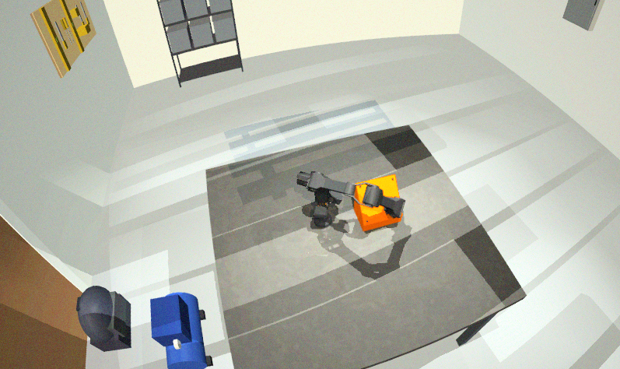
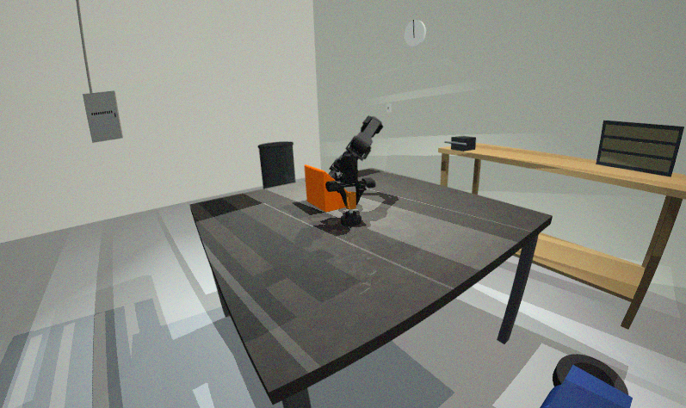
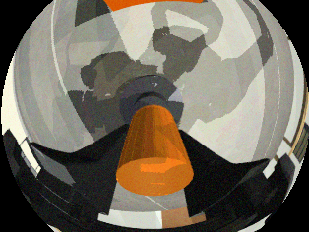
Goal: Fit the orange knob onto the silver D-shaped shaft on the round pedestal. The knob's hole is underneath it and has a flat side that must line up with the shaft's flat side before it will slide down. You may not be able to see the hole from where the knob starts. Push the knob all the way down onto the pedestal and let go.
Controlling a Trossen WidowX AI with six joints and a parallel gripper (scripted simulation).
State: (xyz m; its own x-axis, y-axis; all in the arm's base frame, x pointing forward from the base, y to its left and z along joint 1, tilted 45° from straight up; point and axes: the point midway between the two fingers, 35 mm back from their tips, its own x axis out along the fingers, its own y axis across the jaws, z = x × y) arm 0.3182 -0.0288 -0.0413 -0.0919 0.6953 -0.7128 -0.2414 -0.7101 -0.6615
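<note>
Right now the orange knob is 3 cm above my gripper tip. Round my gripper tip: round pedestal (4 cm below).
</note>
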